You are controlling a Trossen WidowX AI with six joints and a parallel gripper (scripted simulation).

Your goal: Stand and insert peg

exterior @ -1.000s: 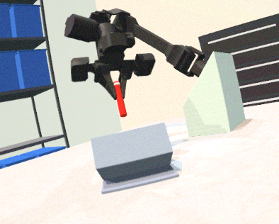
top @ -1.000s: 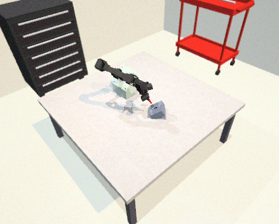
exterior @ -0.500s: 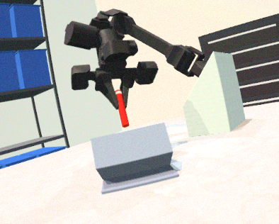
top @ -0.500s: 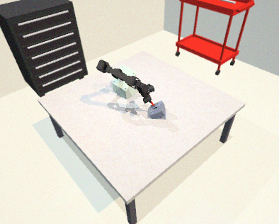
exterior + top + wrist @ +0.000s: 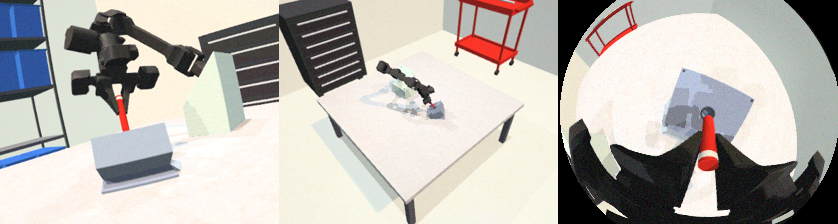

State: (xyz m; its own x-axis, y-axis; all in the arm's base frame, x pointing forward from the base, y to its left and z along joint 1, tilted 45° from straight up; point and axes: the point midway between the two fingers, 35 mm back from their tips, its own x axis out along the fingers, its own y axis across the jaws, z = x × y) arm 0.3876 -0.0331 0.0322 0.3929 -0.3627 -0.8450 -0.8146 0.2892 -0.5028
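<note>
The sloped panel lies 30 mm ahead of my gripper tip, 30 mm to the left of it and 80 mm below it. The rest, counted from my gripper tip: red peg 10 mm behind, 10 mm to the right, 10 mm above.
</note>
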